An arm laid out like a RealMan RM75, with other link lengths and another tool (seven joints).
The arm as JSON. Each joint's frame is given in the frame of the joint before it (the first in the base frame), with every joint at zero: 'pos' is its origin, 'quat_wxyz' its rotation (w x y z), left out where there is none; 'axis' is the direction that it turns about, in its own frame. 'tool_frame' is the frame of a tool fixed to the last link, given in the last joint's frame.
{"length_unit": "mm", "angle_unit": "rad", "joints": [
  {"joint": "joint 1", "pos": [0.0, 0.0, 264.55], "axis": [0.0, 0.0, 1.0]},
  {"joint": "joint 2", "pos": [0.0, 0.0, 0.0], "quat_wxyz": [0.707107, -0.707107, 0.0, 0.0], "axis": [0.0, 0.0, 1.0]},
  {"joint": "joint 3", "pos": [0.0, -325.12, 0.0], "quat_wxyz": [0.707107, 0.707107, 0.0, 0.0], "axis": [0.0, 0.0, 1.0]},
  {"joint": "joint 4", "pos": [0.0, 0.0, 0.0], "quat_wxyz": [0.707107, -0.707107, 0.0, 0.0], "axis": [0.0, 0.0, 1.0]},
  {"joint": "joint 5", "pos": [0.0, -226.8, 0.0], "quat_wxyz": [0.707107, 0.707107, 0.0, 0.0], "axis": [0.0, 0.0, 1.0]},
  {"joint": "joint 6", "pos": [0.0, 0.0, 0.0], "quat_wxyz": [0.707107, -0.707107, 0.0, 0.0], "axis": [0.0, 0.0, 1.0]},
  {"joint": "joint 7", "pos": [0.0, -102.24, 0.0], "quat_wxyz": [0.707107, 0.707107, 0.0, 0.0], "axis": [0.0, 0.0, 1.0]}
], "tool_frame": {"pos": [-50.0, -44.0, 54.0], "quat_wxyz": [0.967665, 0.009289, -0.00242, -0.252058]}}
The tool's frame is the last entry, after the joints.
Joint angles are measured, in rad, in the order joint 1, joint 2, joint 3, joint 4, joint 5, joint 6, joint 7. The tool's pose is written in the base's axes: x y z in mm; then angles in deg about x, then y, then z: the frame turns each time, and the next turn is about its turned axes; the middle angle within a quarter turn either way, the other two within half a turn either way. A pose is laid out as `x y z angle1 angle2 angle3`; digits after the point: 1 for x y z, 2 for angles.
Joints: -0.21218 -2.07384 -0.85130 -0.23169 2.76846 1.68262 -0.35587
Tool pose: -399.9 295.5 -66.0 -97.92 36.30 -83.22
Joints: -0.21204 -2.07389 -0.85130 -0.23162 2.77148 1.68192 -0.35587
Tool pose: -399.8 295.2 -66.5 -98.12 36.35 -83.12
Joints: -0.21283 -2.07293 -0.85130 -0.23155 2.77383 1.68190 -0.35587
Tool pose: -399.7 295.5 -66.4 -98.30 36.46 -82.97
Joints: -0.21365 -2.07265 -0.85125 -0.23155 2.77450 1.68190 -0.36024
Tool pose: -399.4 295.7 -66.6 -98.36 36.52 -83.17
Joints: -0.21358 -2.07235 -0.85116 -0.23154 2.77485 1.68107 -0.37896
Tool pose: -399.4 295.4 -67.8 -98.45 36.49 -84.17
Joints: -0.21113 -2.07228 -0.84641 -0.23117 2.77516 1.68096 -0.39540
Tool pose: -399.6 293.6 -69.7 -98.78 36.46 -85.01
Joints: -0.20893 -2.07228 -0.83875 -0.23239 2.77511 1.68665 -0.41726
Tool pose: -398.2 291.5 -71.9 -98.99 36.85 -86.32
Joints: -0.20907 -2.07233 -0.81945 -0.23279 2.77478 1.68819 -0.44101
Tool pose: -396.0 289.2 -76.7 -100.09 37.43 -87.37
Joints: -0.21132 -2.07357 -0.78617 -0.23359 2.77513 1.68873 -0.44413
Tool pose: -392.0 286.5 -83.2 -102.08 38.47 -86.98
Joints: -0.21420 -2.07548 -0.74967 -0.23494 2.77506 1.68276 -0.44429
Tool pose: -388.4 283.6 -90.9 -104.51 39.32 -86.21
